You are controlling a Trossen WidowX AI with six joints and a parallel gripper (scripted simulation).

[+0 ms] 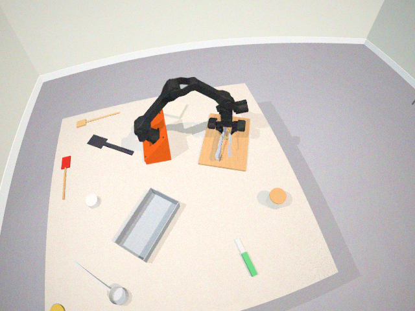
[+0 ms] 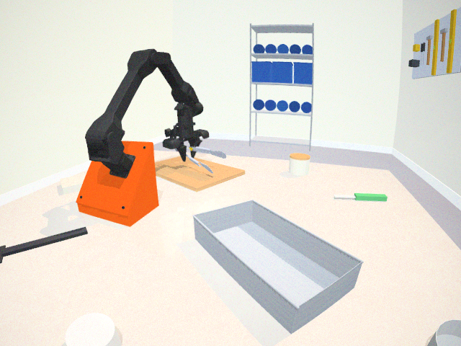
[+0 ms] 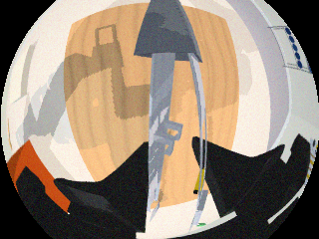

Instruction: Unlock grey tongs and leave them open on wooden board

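Right now the yellow lock piece is 10 mm ahead of my gripper tip, 10 mm to the left of it and 30 mm above it. Round my gripper tip: grey roasting tin: 420 mm ahead, 450 mm to the right, 20 mm below; then wooden board: 40 mm below; then cork-lidded jar: 400 mm ahead, 140 mm to the left, 10 mm below.
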